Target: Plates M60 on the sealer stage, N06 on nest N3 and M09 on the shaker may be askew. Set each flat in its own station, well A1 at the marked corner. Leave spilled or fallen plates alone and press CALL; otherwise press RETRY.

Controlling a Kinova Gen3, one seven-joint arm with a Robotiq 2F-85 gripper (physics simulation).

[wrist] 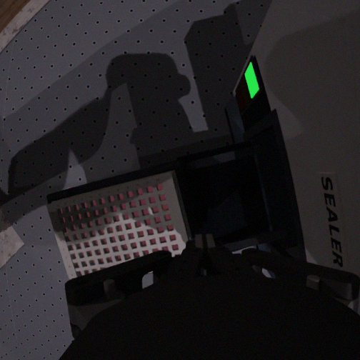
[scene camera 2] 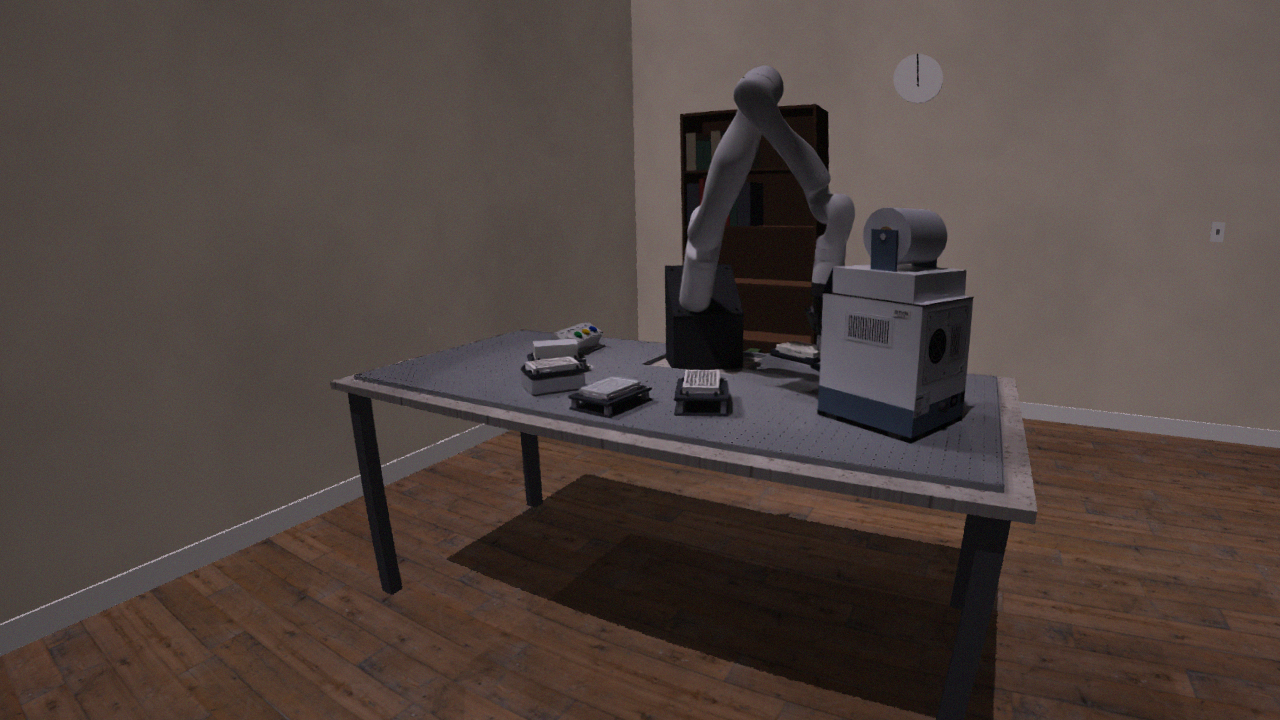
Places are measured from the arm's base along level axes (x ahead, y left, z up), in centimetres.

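Pixels of known places: arm's base, origin of its link: (scene camera 2: 694, 300).
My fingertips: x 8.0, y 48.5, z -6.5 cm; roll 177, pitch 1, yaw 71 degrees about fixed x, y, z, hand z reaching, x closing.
Note:
For each thing: its top centre in the pictures, then the offset to it from my fingertips. "*": a spot on its surface instead. Level surfaces: height alone.
- sealer, centre of its top: (scene camera 2: 901, 208) dx +0.1, dy +18.9, dz +33.4 cm
- third plate, centre of its top: (scene camera 2: 552, 362) dx +37.6, dy -56.1, dz -5.3 cm
- button box, a spot on its surface: (scene camera 2: 577, 336) * dx +10.1, dy -82.4, dz -6.0 cm
- table, height of its surface: dz -12.2 cm
In the wrist view a white well plate (wrist: 118, 225) with pink wells lies left of the dark sealer stage (wrist: 228, 200), its right edge at the stage's recess. It also shows in the scene view (scene camera 2: 796, 350), behind the sealer (scene camera 2: 895, 357) (wrist: 321, 143). My gripper (wrist: 204, 250) is shut and empty, low over the plate's right edge. In the scene view the sealer hides it. Two plates sit on dark nests (scene camera 2: 702, 383) (scene camera 2: 610, 390). A third plate (scene camera 2: 555, 365) sits on a white block, the shaker. I cannot read the plate labels.
A green light (wrist: 251, 80) glows on the sealer's side. A button box (scene camera 2: 577, 336) with coloured buttons stands at the table's far left. The arm's dark base (scene camera 2: 702, 322) stands at the back edge. A bookshelf (scene camera 2: 819, 116) stands behind the table (scene camera 2: 895, 465).

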